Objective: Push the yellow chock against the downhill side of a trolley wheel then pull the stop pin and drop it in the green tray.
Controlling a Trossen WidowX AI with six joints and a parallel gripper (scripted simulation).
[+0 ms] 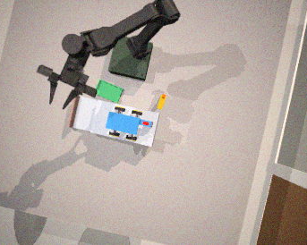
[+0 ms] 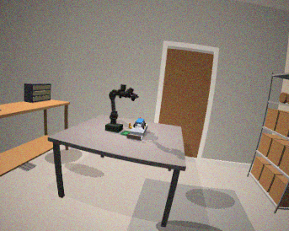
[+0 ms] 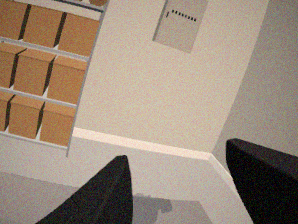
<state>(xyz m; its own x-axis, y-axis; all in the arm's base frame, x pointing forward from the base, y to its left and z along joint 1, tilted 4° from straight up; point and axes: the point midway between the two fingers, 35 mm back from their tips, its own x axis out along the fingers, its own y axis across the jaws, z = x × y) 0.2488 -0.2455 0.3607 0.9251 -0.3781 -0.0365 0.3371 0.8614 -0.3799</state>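
Now: gripper tip 42 cm above the yellow chock, 34 cm to the right of it and 6 cm past it. The rest, counted from my gripper tip: blue trolley 33 cm below, 18 cm to the left, 5 cm ahead; then brown end stop 41 cm below, 7 cm to the right; then red-headed stop pin 31 cm below, 28 cm to the left, 5 cm ahead.
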